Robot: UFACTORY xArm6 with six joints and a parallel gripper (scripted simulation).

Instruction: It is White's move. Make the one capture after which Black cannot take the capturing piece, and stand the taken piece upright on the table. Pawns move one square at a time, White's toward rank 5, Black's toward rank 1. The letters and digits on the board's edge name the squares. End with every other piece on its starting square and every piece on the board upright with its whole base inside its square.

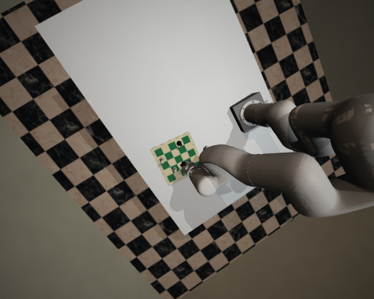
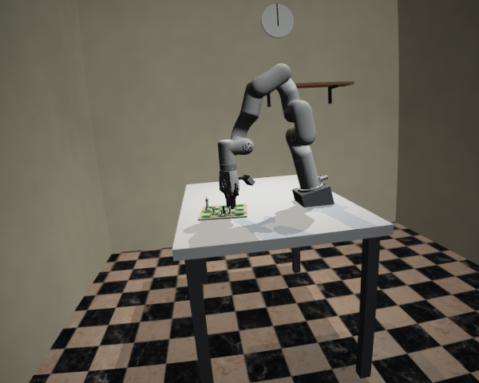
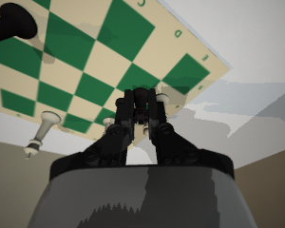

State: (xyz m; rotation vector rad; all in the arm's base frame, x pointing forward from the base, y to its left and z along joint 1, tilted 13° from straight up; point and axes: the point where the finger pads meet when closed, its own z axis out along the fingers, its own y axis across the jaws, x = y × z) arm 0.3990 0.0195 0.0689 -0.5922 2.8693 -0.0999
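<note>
Now: the black pawn 4 cm ahead of my hand, 3 cm below it and 1 cm to the right of it. The rest, counted from my hand: green-and-cream chessboard: 5 cm to the right, 5 cm below, 3 cm ahead; then white pawn: 5 cm ahead, 3 cm to the left, 3 cm below; then tall black piece: 11 cm to the right, 2 cm below, 2 cm behind.
</note>
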